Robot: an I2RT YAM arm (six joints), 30 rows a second.
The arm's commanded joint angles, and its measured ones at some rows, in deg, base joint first. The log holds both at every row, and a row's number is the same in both.
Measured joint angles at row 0:
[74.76, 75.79, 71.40, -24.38, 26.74, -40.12]
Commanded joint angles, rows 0 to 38:
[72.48, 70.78, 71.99, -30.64, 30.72, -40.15]
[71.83, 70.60, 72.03, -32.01, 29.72, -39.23]
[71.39, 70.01, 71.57, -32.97, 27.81, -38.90]
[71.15, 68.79, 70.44, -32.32, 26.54, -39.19]
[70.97, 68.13, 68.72, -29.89, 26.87, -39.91]
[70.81, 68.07, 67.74, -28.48, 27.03, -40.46]
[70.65, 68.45, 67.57, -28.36, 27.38, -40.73]
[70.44, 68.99, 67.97, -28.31, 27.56, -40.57]
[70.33, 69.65, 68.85, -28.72, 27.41, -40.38]
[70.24, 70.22, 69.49, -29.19, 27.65, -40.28]
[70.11, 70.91, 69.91, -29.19, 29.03, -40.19]
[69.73, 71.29, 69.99, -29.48, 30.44, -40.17]
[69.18, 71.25, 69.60, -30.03, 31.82, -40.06]
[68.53, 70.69, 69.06, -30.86, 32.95, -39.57]
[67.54, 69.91, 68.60, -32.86, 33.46, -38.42]
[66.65, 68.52, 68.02, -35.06, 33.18, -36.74]
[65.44, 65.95, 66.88, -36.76, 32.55, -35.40]
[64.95, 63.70, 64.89, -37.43, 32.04, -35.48]
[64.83, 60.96, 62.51, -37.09, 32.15, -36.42]
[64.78, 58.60, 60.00, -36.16, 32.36, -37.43]
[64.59, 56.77, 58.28, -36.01, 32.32, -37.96]
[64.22, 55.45, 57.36, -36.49, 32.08, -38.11]
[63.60, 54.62, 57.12, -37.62, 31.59, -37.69]
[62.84, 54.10, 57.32, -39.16, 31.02, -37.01]
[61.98, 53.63, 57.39, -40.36, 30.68, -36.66]
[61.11, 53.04, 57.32, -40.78, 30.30, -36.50]
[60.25, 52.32, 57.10, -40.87, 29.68, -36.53]
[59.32, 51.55, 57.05, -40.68, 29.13, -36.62]
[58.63, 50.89, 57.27, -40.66, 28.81, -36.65]
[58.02, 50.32, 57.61, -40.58, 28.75, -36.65]
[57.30, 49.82, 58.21, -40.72, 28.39, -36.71]
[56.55, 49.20, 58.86, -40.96, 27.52, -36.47]
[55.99, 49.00, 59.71, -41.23, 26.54, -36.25]
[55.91, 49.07, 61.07, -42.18, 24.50, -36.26]
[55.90, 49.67, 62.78, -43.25, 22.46, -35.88]
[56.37, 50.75, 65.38, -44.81, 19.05, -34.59]
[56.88, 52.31, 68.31, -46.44, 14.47, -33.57]
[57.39, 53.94, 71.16, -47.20, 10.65, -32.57]
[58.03, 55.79, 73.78, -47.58, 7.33, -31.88]
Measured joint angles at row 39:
[58.52, 53.01, 63.64, -39.75, 11.94, -35.24]
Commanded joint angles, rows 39 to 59:
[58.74, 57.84, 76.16, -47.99, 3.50, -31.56]
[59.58, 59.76, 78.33, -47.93, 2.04, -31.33]
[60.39, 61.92, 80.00, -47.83, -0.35, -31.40]
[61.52, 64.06, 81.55, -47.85, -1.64, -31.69]
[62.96, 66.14, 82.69, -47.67, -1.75, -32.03]
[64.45, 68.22, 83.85, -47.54, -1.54, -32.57]
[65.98, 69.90, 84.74, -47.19, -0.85, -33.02]
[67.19, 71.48, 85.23, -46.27, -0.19, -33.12]
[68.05, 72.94, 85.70, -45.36, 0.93, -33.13]
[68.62, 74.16, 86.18, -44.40, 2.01, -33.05]
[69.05, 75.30, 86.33, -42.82, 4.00, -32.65]
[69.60, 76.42, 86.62, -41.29, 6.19, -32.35]
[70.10, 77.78, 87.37, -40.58, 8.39, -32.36]
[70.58, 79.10, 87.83, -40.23, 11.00, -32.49]
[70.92, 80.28, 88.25, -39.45, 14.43, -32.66]
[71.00, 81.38, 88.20, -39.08, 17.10, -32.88]
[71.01, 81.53, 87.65, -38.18, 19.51, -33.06]
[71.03, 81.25, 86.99, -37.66, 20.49, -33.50]
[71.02, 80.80, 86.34, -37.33, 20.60, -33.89]
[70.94, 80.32, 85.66, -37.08, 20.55, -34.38]
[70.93, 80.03, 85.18, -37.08, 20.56, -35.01]
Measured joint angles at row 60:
[70.83, 83.13, 84.84, -41.32, 14.61, -33.47]
